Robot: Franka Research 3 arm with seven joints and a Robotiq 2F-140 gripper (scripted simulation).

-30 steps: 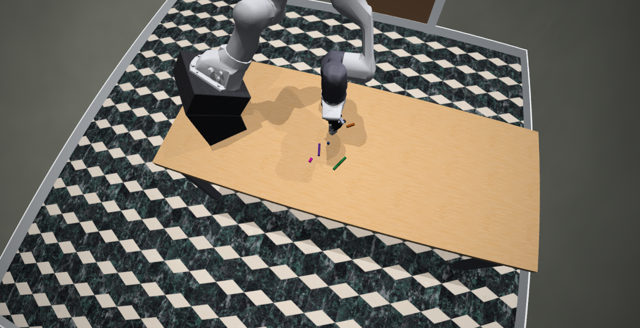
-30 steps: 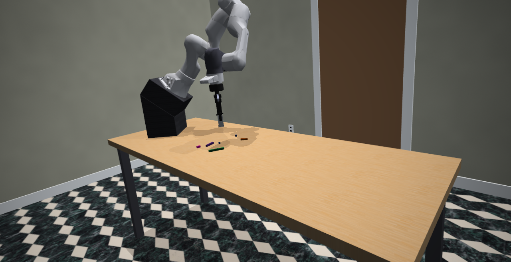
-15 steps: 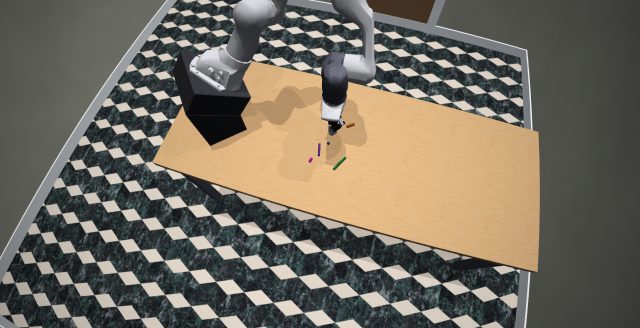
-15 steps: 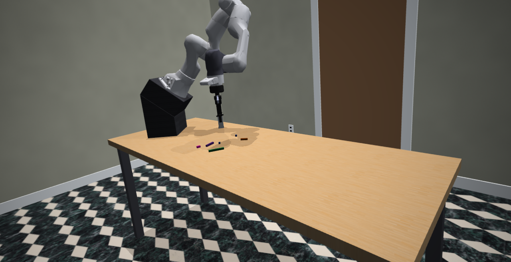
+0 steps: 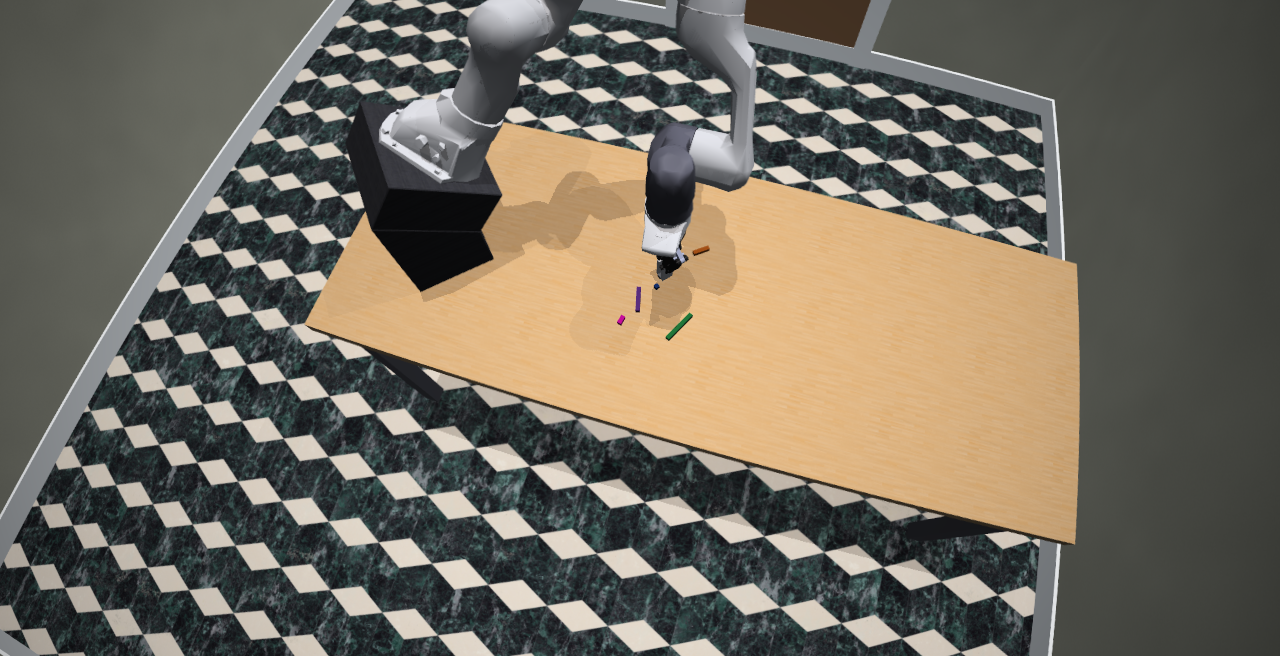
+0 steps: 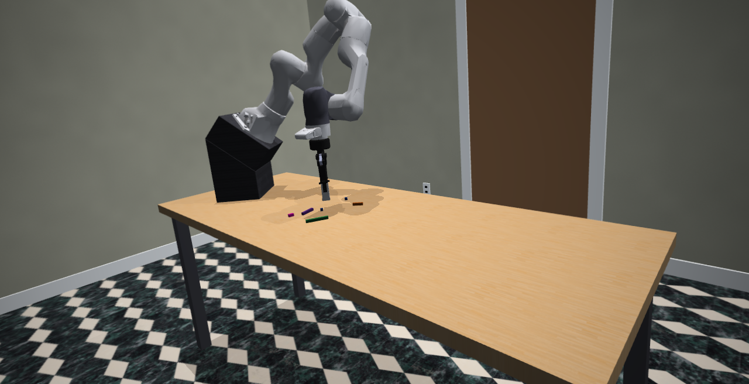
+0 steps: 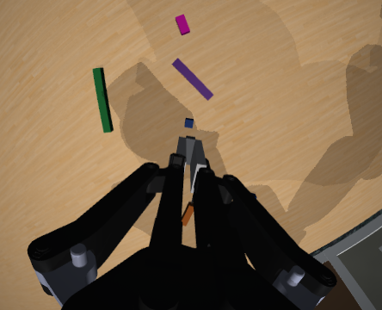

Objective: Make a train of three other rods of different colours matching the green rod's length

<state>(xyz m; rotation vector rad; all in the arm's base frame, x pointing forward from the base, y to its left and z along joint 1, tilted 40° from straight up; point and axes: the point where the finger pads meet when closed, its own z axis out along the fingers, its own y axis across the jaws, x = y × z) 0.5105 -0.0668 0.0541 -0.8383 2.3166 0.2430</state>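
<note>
The purple rod is 70 mm below my hand, 60 mm to the right of it and 50 mm behind it. The rest, counted from my hand: orange rod 100 mm to the left, 70 mm below, 60 mm ahead; then grey rod 30 mm below; then green rod 100 mm to the right, 70 mm below, 60 mm ahead.
</note>
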